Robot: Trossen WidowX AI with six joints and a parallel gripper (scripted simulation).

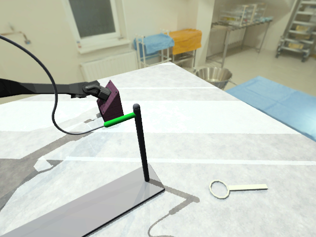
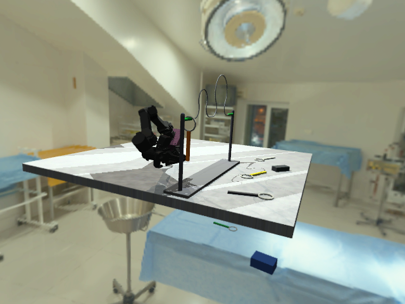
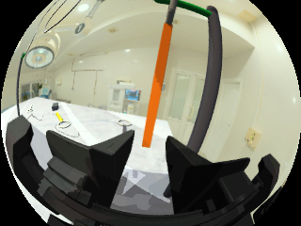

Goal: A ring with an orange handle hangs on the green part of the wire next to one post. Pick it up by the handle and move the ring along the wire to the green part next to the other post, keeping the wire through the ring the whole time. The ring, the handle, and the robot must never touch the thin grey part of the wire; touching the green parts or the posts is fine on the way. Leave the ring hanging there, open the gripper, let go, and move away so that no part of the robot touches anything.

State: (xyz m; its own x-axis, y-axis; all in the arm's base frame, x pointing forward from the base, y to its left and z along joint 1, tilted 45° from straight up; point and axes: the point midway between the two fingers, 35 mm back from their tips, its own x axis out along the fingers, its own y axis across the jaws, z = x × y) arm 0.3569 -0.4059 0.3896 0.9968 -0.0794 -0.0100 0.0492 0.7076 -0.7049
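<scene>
Right now the ring with orange handle is 10 cm above my gripper tip. The rest, counted from my gripper tip: black block 32 cm ahead, 53 cm to the left, 12 cm below.
</scene>
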